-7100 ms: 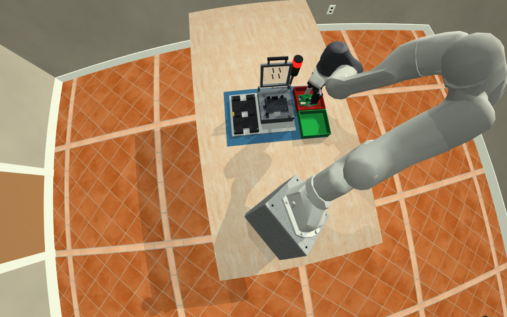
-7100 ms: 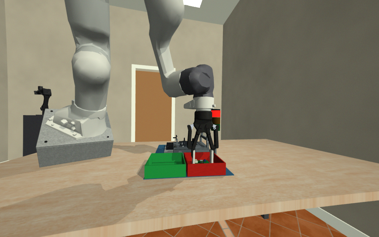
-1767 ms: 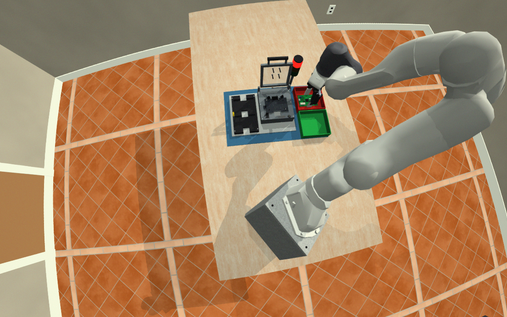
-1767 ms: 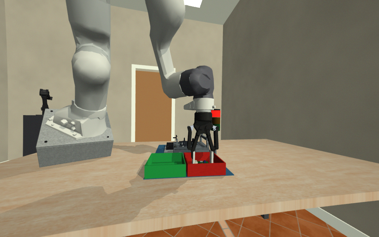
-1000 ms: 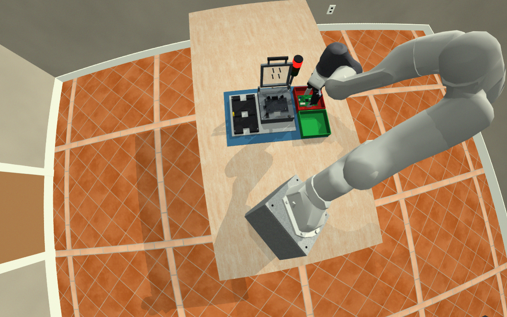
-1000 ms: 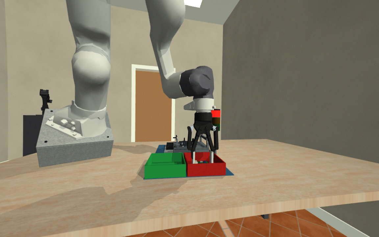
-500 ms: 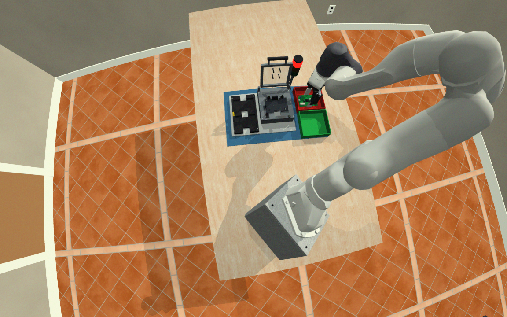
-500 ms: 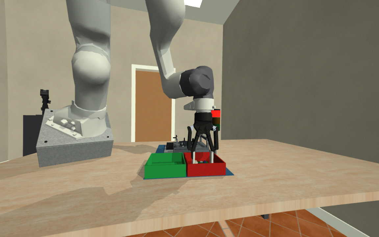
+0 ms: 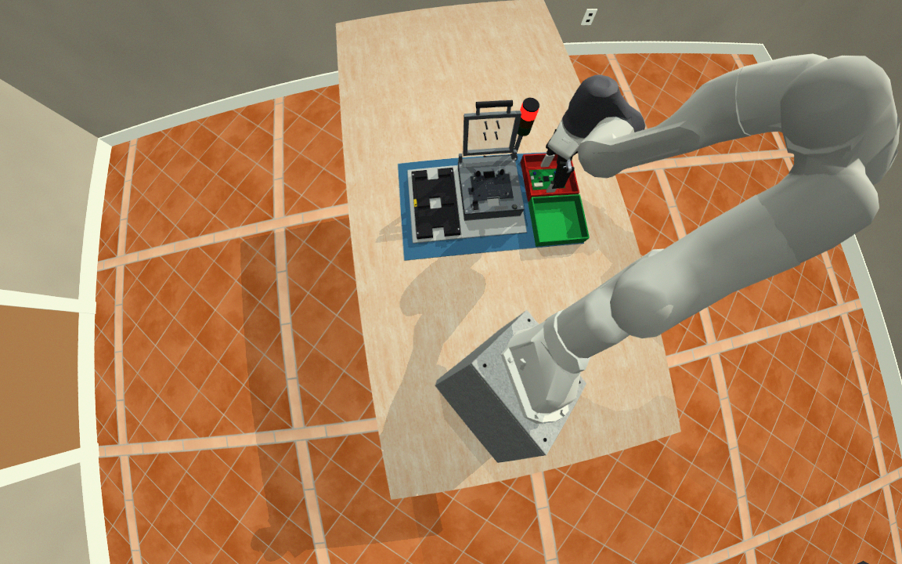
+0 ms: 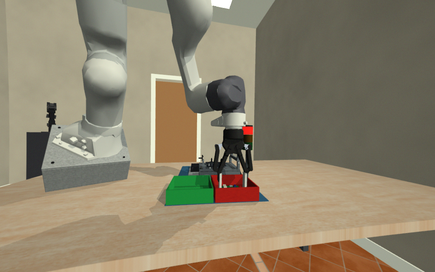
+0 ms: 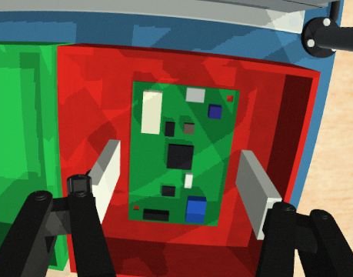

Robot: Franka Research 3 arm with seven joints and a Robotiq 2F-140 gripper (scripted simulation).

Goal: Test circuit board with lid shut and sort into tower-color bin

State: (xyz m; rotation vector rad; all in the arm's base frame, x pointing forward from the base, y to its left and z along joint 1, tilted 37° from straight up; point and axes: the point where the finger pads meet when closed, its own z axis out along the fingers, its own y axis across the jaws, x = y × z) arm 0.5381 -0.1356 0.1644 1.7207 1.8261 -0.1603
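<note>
My hand is 2 cm above the red bin. The rest, counted from my hand: green bin (15 cm behind, 1 cm to the left, 2 cm below); tester plate (3 cm behind, 21 cm to the left, 4 cm above); green circuit board (3 cm below).
</note>
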